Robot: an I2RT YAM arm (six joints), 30 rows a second.
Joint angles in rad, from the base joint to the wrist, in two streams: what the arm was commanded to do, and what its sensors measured. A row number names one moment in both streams.
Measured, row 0: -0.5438 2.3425 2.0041 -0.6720 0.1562 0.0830
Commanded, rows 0 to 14: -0.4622 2.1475 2.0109 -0.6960 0.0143 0.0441; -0.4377 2.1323 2.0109 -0.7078 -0.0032 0.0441; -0.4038 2.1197 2.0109 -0.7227 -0.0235 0.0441; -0.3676 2.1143 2.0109 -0.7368 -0.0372 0.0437; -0.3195 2.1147 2.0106 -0.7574 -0.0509 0.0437; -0.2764 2.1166 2.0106 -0.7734 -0.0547 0.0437; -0.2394 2.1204 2.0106 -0.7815 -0.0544 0.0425; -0.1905 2.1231 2.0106 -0.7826 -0.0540 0.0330; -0.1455 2.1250 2.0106 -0.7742 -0.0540 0.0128; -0.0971 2.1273 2.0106 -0.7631 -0.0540 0.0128; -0.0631 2.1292 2.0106 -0.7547 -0.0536 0.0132; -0.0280 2.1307 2.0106 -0.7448 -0.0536 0.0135; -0.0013 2.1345 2.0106 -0.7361 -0.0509 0.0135; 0.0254 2.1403 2.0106 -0.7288 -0.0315 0.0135; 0.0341 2.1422 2.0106 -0.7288 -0.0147 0.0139
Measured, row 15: 0.0010 2.1178 2.0129 -0.7403 -0.0467 0.0296
